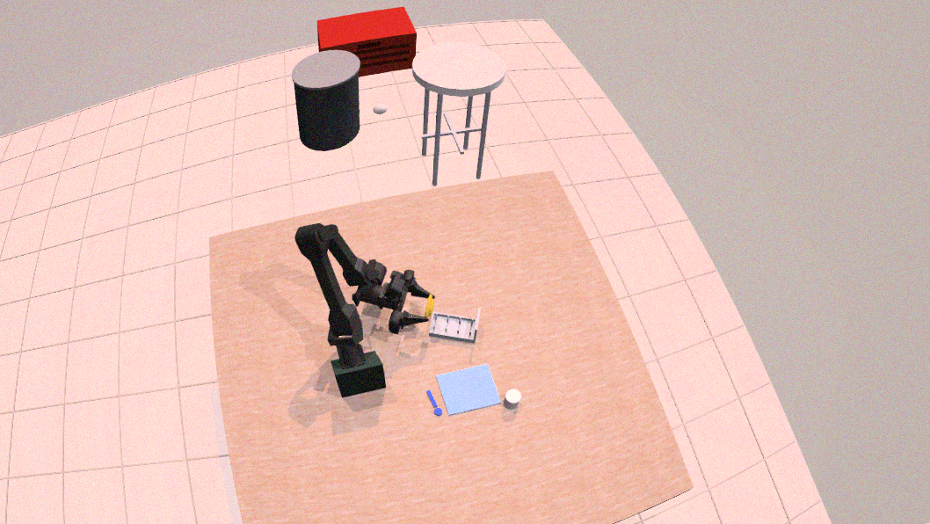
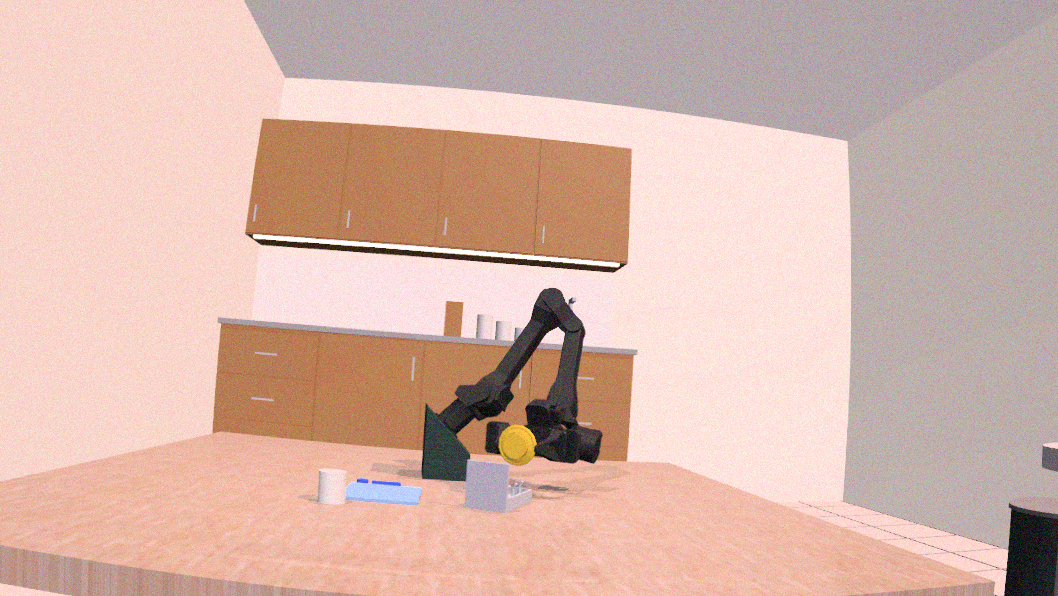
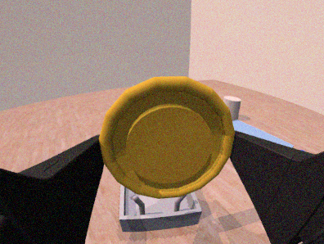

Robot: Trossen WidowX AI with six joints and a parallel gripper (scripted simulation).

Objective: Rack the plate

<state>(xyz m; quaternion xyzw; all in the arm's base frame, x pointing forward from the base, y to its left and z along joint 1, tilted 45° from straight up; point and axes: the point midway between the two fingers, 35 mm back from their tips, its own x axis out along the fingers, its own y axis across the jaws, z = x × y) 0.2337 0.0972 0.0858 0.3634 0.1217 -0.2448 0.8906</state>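
My gripper tip is 6 cm short of the grey dish rack, 3 cm to the left of it and 7 cm above it. Also, from my gripper tip: blue spoon 8 cm behind, 25 cm to the right, 9 cm below; then light blue mat 3 cm ahead, 23 cm to the right, 9 cm below; then yellow plate 1 cm behind.
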